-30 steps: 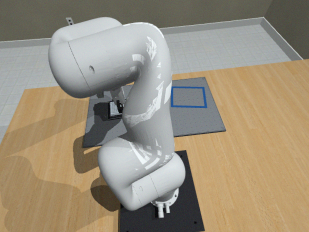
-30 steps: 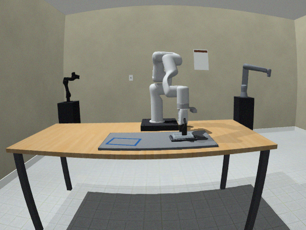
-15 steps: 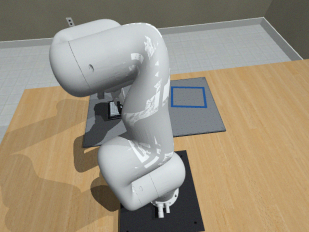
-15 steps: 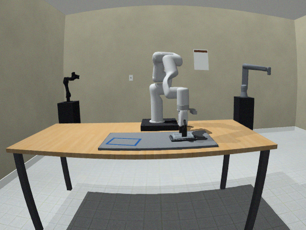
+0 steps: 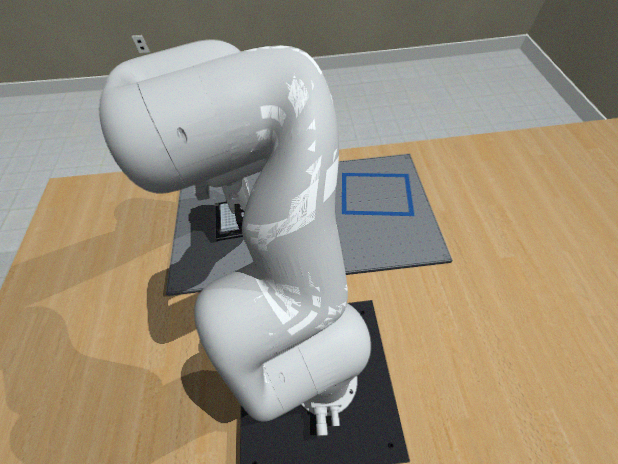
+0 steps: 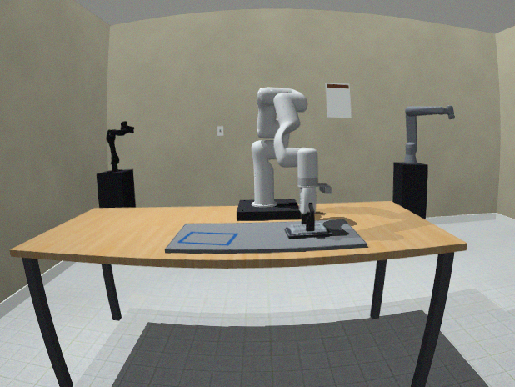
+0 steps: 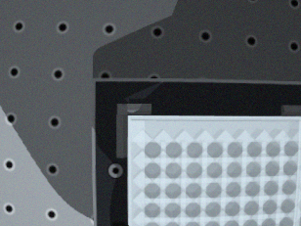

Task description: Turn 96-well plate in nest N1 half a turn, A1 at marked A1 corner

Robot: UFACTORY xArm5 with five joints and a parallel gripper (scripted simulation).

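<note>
Right now the white 96-well plate is 1 cm below my hand. The rest, counted from my hand: plate nest: 2 cm below; A1 label: 8 cm to the left, 5 cm ahead, 2 cm below.
</note>
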